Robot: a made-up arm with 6 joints. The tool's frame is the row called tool. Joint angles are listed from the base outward.
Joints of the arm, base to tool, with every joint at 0 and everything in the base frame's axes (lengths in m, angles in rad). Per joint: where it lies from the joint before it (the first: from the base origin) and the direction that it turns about. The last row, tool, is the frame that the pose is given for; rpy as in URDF.
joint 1: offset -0.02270 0.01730 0.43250 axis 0 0 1
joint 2: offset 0.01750 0.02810 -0.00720 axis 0 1 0
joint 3: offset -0.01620 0.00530 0.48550 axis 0 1 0
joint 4: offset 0.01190 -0.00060 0.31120 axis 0 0 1
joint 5: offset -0.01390 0.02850 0.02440 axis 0 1 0
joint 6: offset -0.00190 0.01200 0.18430 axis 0 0 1
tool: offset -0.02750 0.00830 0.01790 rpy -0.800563 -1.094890 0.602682
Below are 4 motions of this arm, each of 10 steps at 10 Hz.
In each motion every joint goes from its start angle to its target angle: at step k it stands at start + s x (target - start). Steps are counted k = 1, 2, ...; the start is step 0. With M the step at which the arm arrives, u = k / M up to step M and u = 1 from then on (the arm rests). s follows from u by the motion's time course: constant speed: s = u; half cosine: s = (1 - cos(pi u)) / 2; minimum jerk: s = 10 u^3 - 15 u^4 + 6 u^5.
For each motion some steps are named. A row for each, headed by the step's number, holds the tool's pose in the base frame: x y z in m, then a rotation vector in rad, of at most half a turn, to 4 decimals.
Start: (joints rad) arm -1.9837 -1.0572 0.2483 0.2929 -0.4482 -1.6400
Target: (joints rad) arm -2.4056 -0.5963 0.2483 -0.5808 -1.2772 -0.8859
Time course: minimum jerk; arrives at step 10
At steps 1, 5, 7, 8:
1: 0.3883 0.7718 0.9412 1.4682 0.7381 1.7829
5: 0.5038 0.5339 1.0523 1.5537 0.5521 1.2844
7: 0.5199 0.3214 1.1118 1.7389 0.2672 0.8734
8: 0.5089 0.2520 1.1263 1.8087 0.1494 0.7428

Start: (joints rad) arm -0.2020 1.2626 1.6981 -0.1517 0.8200 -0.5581
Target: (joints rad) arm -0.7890 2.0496 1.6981 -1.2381 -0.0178 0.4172
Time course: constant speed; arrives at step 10
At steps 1, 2, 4, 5, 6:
1: 0.3895 -0.0265 0.0402 -0.1323 2.5368 0.8727
2: 0.3657 -0.0535 0.0004 -0.1136 2.5422 0.8097
4: 0.3100 -0.0870 -0.0726 -0.0521 2.5144 0.7431
5: 0.2793 -0.0924 -0.1053 -0.0037 2.4836 0.7367
6: 0.2477 -0.0900 -0.1348 0.0595 2.4428 0.7456

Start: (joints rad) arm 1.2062 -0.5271 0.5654 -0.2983 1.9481 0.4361
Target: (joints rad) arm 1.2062 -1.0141 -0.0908 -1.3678 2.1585 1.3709
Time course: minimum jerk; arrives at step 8
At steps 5, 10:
5: -0.0882 -0.4587 0.9782 1.5747 0.3085 0.7467
10: -0.1166 -0.5759 0.8275 2.2453 0.1231 0.5772

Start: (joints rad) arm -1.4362 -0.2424 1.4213 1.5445 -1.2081 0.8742
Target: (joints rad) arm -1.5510 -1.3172 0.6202 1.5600 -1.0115 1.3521
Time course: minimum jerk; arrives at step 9
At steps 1, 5, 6, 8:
1: -0.1699 -0.2279 1.0619 0.1875 -2.4357 -0.4281
5: -0.2153 0.3664 1.1291 -0.2309 -2.2566 1.2956
6: -0.2125 0.5632 1.0330 -0.3452 -1.9437 1.7748
8: -0.1991 0.7415 0.8684 -0.4452 -1.4951 2.1991

